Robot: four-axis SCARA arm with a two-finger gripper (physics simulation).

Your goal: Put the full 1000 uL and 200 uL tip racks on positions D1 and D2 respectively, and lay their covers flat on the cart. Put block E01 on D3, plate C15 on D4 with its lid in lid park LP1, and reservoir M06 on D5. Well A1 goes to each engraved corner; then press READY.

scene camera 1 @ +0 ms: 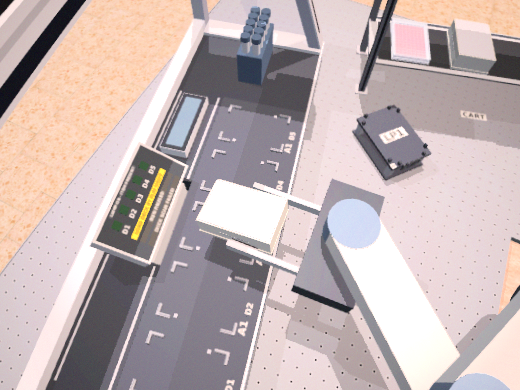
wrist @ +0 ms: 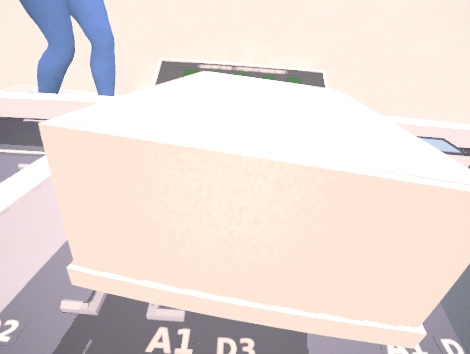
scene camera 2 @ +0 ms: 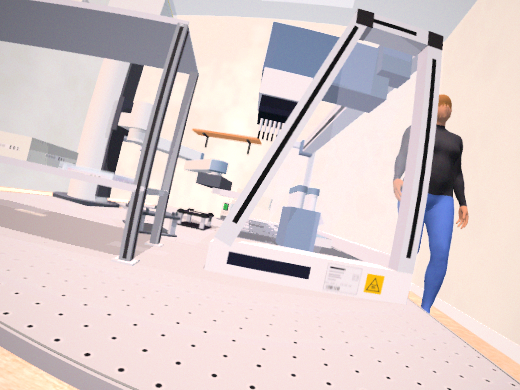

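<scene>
My gripper [scene camera 1: 244, 216] is shut on a white box-shaped labware [scene camera 1: 244, 206] [wrist: 240, 225] with a flat top and a lower flange. It holds the box level above the dark deck [scene camera 1: 200, 285], over the D3–D4 stretch in scene camera 1, with a shadow beneath. No engraving is readable on the box. The wrist view shows the A1 D3 label [wrist: 202, 344] below it. The D2 label [scene camera 1: 249, 309] and D5 label [scene camera 1: 292, 135] also show. Lid park LP1 [scene camera 1: 404, 151] stands right of the deck. The status panel [scene camera 1: 165, 200] has dark green D1–D5 lamps and a yellow bar. The READY button cannot be made out.
A blue tube block [scene camera 1: 251, 69] [scene camera 2: 298, 227] stands at the deck's far end. A blue-topped tray [scene camera 1: 185, 121] lies beside the panel. A pink labware [scene camera 1: 410, 42] and a grey box [scene camera 1: 472, 45] sit on a raised shelf. Frame posts [scene camera 2: 155, 145] rise nearby. A person [scene camera 2: 440, 165] stands behind.
</scene>
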